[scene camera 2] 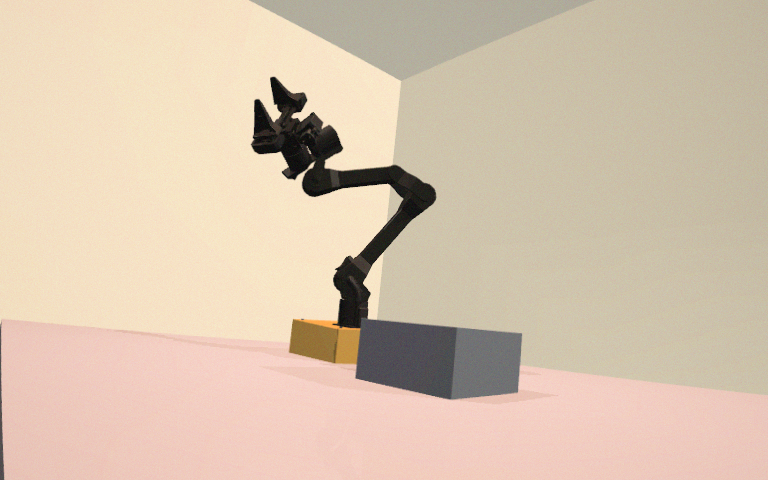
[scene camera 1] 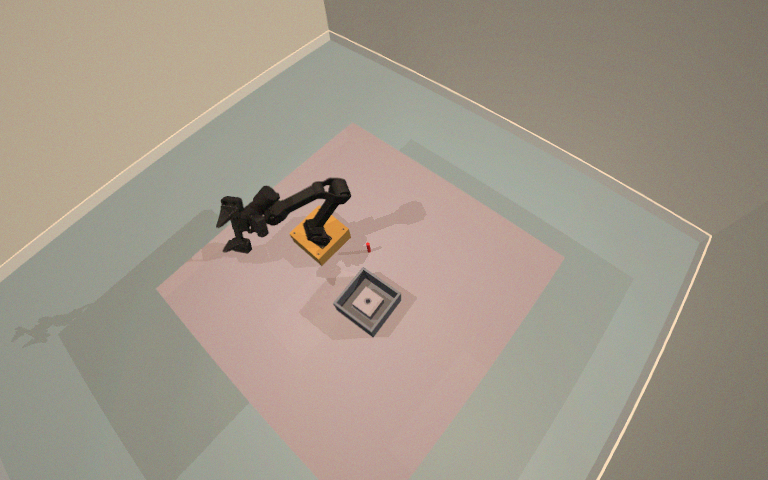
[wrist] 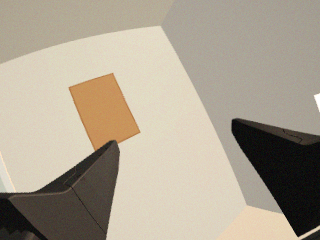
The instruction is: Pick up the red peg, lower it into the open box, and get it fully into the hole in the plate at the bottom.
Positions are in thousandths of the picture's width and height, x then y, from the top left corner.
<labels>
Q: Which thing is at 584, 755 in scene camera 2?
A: A grey box.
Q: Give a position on a grey box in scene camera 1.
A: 447, 634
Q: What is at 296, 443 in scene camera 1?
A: The gripper.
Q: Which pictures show the gripper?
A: Scene camera 2, scene camera 1 and the wrist view: all of them.
</labels>
